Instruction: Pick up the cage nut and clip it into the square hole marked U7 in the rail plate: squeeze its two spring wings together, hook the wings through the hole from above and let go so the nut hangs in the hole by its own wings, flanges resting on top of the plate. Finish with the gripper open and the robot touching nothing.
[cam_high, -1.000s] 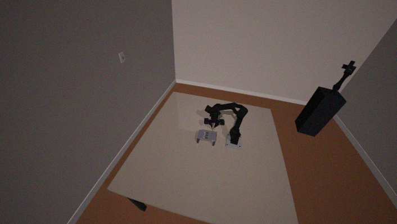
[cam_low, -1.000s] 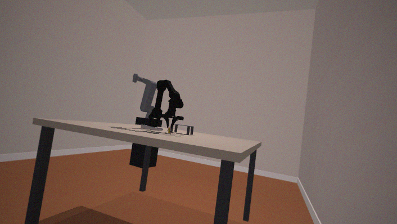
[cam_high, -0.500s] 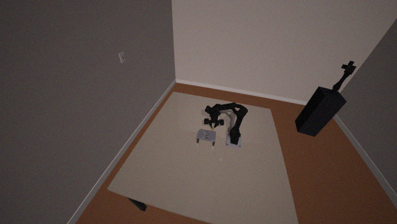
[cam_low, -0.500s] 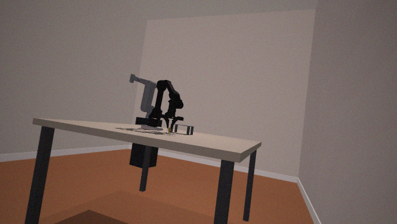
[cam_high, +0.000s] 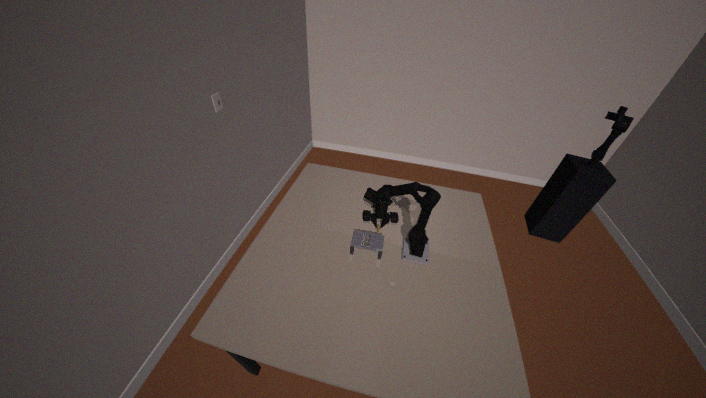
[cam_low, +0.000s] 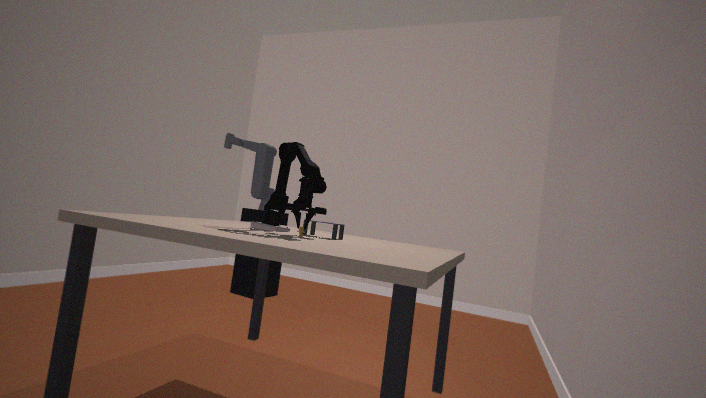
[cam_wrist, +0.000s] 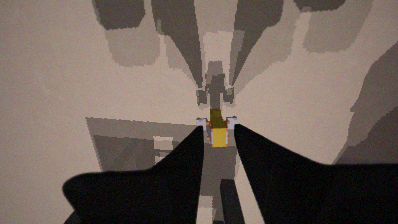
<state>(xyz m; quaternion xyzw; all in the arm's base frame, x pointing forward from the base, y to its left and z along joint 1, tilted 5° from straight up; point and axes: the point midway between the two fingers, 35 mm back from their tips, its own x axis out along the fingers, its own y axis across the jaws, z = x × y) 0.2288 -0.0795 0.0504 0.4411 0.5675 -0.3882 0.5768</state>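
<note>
The cage nut is 10 mm below my gripper tip.
</note>
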